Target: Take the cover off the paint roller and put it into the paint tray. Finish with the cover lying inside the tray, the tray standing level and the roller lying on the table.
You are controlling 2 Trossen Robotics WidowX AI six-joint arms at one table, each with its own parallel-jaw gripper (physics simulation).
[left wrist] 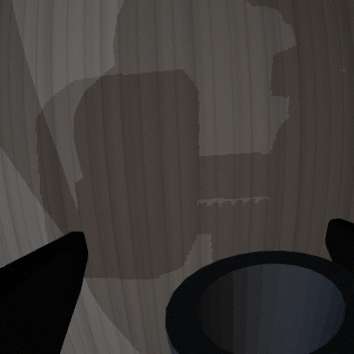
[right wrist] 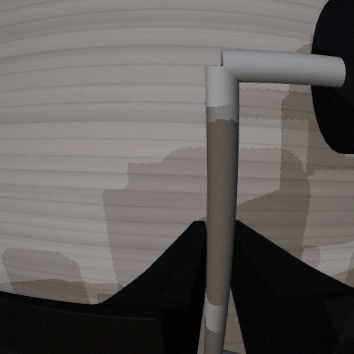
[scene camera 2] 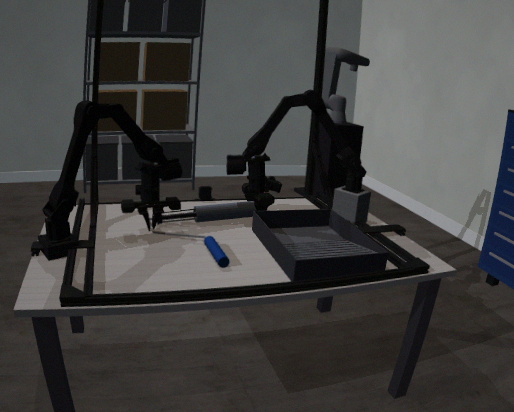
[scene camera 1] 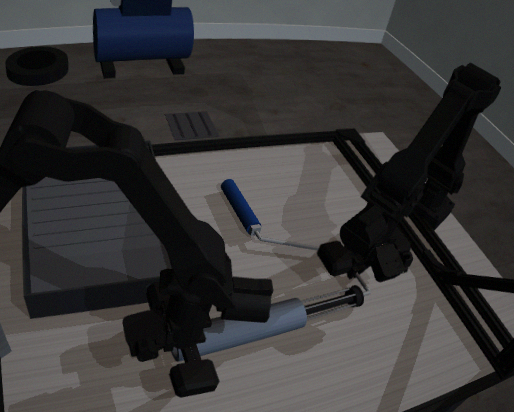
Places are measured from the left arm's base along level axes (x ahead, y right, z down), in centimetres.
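Where they show: left gripper, fingertip midpoint: (left wrist: 210, 240) (scene camera 1: 172, 362); right gripper, fingertip midpoint: (right wrist: 214, 231) (scene camera 2: 151, 230) (scene camera 1: 351, 276); left arm's base, link origin: (scene camera 2: 353, 190); right arm's base, link origin: (scene camera 2: 57, 238) (scene camera 1: 430, 200).
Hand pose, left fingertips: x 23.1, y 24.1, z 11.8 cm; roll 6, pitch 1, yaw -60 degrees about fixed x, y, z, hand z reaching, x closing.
Things, the pixels of their top centre, and the offset from my left fingertips. "spot": a spot on its surface instead.
- bent grey rod, surface spot: (right wrist: 221, 175) spot: dx +36.8, dy +14.3, dz -2.2 cm
- pale blue tubular cover, top centre: (scene camera 1: 242, 318) (scene camera 2: 228, 202) dx +11.1, dy +4.3, dz -6.1 cm
- black end disc, surface spot: (scene camera 1: 356, 296) spot: dx +31.3, dy +15.5, dz -3.6 cm
- dark grey paint tray, top centre: (scene camera 1: 95, 205) (scene camera 2: 316, 230) dx +9.7, dy -30.9, dz -6.4 cm
The paint roller lies on the table, its blue handle (scene camera 1: 240, 205) (scene camera 2: 216, 251) joined to a bent grey rod (right wrist: 221, 175). The pale blue tubular cover (scene camera 1: 265, 322) (scene camera 2: 220, 211) (left wrist: 182, 312) sits partly on the roller's cage; bare cage and the black end disc (scene camera 1: 356, 296) show at its right end in scene camera 1. My right gripper (scene camera 1: 357, 274) (scene camera 2: 152, 227) (right wrist: 214, 231) is shut on the rod. My left gripper (scene camera 1: 175, 350) (scene camera 2: 257, 202) (left wrist: 210, 240) is open above the cover's free open end, which shows between its fingers, nearer the right-hand one in the wrist view.
The dark grey paint tray (scene camera 1: 90, 300) (scene camera 2: 340, 267) stands level beyond my left gripper in scene camera 1, partly behind my left arm. Black frame rails (scene camera 1: 240, 143) (scene camera 2: 200, 295) run along the table edges. A grey block (scene camera 2: 351, 204) carries my left arm.
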